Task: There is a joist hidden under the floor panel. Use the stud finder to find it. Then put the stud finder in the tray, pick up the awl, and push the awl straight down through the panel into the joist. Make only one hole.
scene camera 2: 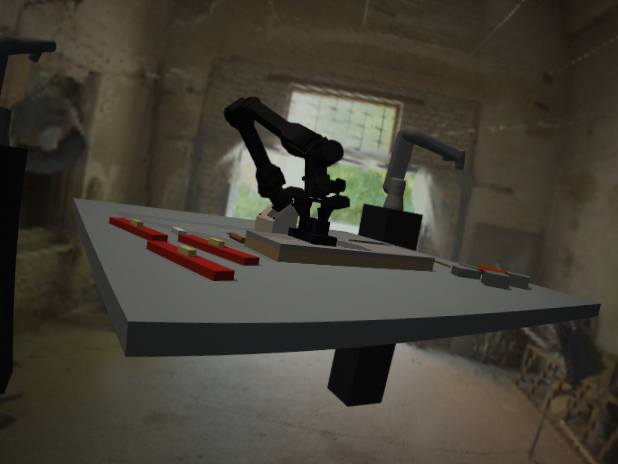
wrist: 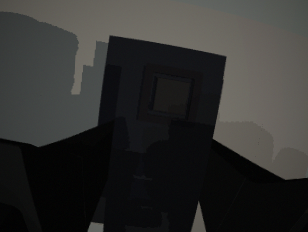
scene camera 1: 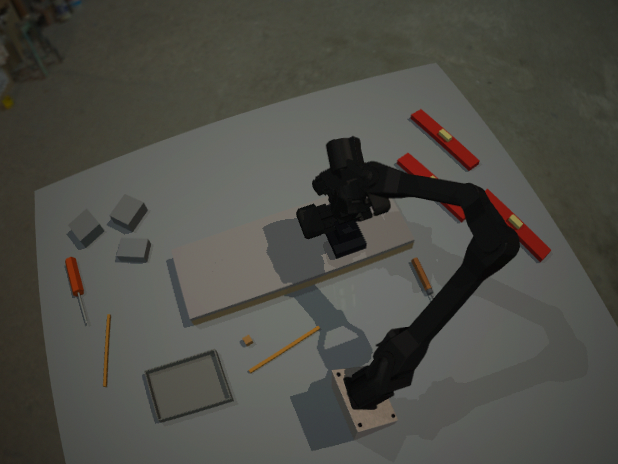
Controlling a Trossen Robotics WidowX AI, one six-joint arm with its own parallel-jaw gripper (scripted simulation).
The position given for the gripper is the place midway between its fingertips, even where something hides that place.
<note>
In view: the gripper (scene camera 1: 339,222), a stud finder (scene camera 1: 347,238) and a grey tray (scene camera 1: 192,384).
The stud finder is seen too in scene camera 2 (scene camera 2: 318,232) and in the wrist view (wrist: 159,160). The gripper is seen too in scene camera 2 (scene camera 2: 314,232) and in the wrist view (wrist: 156,132).
</note>
